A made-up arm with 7 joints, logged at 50 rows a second.
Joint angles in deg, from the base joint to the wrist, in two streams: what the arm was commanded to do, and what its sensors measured. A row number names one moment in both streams.
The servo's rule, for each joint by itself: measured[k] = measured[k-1] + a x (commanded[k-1-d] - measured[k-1]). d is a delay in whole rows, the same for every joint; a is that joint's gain. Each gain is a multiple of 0.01, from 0.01 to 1. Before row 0 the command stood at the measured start. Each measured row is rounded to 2 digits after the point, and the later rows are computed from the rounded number. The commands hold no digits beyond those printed.
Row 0, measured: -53.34 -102.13 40.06 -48.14 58.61 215.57 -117.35
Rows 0 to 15, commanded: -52.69 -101.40 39.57 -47.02 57.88 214.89 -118.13; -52.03 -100.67 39.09 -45.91 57.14 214.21 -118.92; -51.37 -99.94 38.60 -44.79 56.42 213.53 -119.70; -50.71 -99.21 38.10 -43.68 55.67 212.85 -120.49; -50.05 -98.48 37.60 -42.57 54.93 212.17 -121.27; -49.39 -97.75 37.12 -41.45 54.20 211.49 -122.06; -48.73 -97.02 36.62 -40.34 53.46 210.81 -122.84; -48.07 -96.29 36.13 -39.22 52.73 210.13 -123.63; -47.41 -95.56 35.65 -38.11 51.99 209.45 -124.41; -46.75 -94.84 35.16 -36.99 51.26 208.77 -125.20; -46.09 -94.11 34.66 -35.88 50.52 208.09 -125.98; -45.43 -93.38 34.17 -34.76 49.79 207.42 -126.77; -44.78 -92.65 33.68 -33.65 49.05 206.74 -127.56; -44.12 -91.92 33.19 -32.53 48.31 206.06 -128.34; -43.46 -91.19 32.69 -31.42 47.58 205.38 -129.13; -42.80 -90.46 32.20 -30.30 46.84 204.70 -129.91
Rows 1 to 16, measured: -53.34 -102.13 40.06 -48.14 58.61 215.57 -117.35; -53.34 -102.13 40.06 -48.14 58.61 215.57 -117.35; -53.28 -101.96 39.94 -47.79 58.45 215.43 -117.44; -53.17 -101.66 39.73 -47.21 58.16 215.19 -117.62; -53.01 -101.26 39.45 -46.46 57.78 214.86 -117.87; -52.80 -100.79 39.11 -45.60 57.32 214.46 -118.18; -52.55 -100.26 38.73 -44.66 56.79 214.00 -118.55; -52.27 -99.68 38.33 -43.66 56.22 213.50 -118.97; -51.95 -99.07 37.90 -42.63 55.61 212.96 -119.43; -51.60 -98.43 37.46 -41.57 54.98 212.39 -119.93; -51.22 -97.77 37.01 -40.50 54.32 211.80 -120.47; -50.82 -97.10 36.55 -39.41 53.65 211.19 -121.04; -50.39 -96.41 36.08 -38.32 52.96 210.57 -121.63; -49.94 -95.71 35.60 -37.22 52.26 209.94 -122.25; -49.48 -95.01 35.12 -36.11 51.55 209.30 -122.89; -49.00 -94.30 34.64 -35.00 50.84 208.65 -123.54
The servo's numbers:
d 2
a 0.09 0.23 0.25 0.31 0.22 0.20 0.12

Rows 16 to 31, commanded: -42.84 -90.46 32.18 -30.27 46.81 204.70 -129.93; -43.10 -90.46 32.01 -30.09 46.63 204.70 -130.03; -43.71 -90.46 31.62 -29.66 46.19 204.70 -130.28; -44.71 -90.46 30.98 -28.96 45.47 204.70 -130.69; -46.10 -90.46 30.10 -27.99 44.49 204.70 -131.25; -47.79 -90.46 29.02 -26.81 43.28 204.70 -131.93; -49.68 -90.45 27.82 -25.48 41.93 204.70 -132.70; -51.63 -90.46 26.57 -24.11 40.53 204.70 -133.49; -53.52 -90.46 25.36 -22.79 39.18 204.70 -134.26; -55.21 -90.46 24.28 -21.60 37.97 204.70 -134.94; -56.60 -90.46 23.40 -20.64 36.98 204.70 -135.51; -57.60 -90.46 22.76 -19.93 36.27 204.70 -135.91; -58.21 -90.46 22.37 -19.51 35.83 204.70 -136.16; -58.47 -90.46 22.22 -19.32 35.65 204.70 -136.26; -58.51 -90.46 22.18 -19.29 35.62 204.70 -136.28; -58.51 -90.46 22.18 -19.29 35.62 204.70 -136.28
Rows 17 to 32, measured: -48.50 -93.58 34.15 -33.89 50.12 208.00 -124.21; -47.99 -92.86 33.66 -32.78 49.40 207.34 -124.89; -47.53 -92.31 33.29 -32.00 48.83 206.81 -125.49; -47.13 -91.88 32.97 -31.41 48.35 206.39 -126.03; -46.82 -91.55 32.63 -30.87 47.87 206.05 -126.54; -46.63 -91.30 32.22 -30.28 47.34 205.78 -127.04; -46.58 -91.11 31.69 -29.57 46.71 205.56 -127.55; -46.69 -90.96 31.02 -28.71 45.96 205.39 -128.08; -46.96 -90.84 30.22 -27.71 45.07 205.25 -128.63; -47.38 -90.75 29.31 -26.59 44.07 205.14 -129.21; -47.93 -90.68 28.32 -25.41 42.99 205.05 -129.82; -48.59 -90.63 27.31 -24.23 41.89 204.98 -130.43; -49.31 -90.59 26.33 -23.12 40.81 204.92 -131.04; -50.06 -90.56 25.44 -22.13 39.81 204.88 -131.62; -50.79 -90.54 24.67 -21.32 38.93 204.84 -132.16; -51.48 -90.52 24.06 -20.70 38.21 204.81 -132.65
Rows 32 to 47, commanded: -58.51 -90.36 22.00 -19.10 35.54 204.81 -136.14; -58.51 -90.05 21.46 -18.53 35.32 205.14 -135.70; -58.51 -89.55 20.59 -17.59 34.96 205.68 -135.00; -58.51 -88.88 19.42 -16.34 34.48 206.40 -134.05; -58.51 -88.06 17.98 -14.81 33.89 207.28 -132.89; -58.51 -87.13 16.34 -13.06 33.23 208.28 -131.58; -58.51 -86.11 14.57 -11.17 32.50 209.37 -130.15; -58.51 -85.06 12.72 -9.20 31.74 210.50 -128.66; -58.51 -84.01 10.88 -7.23 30.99 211.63 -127.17; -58.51 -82.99 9.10 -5.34 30.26 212.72 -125.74; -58.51 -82.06 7.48 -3.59 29.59 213.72 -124.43; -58.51 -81.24 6.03 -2.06 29.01 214.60 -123.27; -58.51 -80.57 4.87 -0.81 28.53 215.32 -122.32; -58.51 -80.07 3.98 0.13 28.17 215.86 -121.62; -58.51 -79.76 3.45 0.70 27.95 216.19 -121.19; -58.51 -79.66 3.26 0.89 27.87 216.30 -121.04
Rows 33 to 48, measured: -52.11 -90.51 23.59 -20.26 37.64 204.79 -133.09; -52.69 -90.50 23.24 -19.96 37.20 204.77 -133.47; -53.21 -90.47 22.93 -19.69 36.83 204.78 -133.79; -53.69 -90.37 22.56 -19.33 36.50 204.85 -134.02; -54.12 -90.18 22.07 -18.79 36.16 205.02 -134.14; -54.52 -89.88 21.41 -18.03 35.79 205.30 -134.13; -54.88 -89.46 20.55 -17.03 35.37 205.70 -133.98; -55.21 -88.92 19.50 -15.80 34.90 206.22 -133.69; -55.51 -88.27 18.27 -14.36 34.37 206.85 -133.27; -55.78 -87.53 16.88 -12.76 33.79 207.58 -132.72; -56.03 -86.72 15.38 -11.05 33.17 208.39 -132.05; -56.25 -85.86 13.81 -9.28 32.53 209.26 -131.29; -56.45 -84.99 12.23 -7.52 31.88 210.15 -130.47; -56.64 -84.13 10.68 -5.83 31.25 211.04 -129.61; -56.81 -83.31 9.23 -4.27 30.65 211.90 -128.74; -56.96 -82.56 7.92 -2.91 30.10 212.69 -127.89
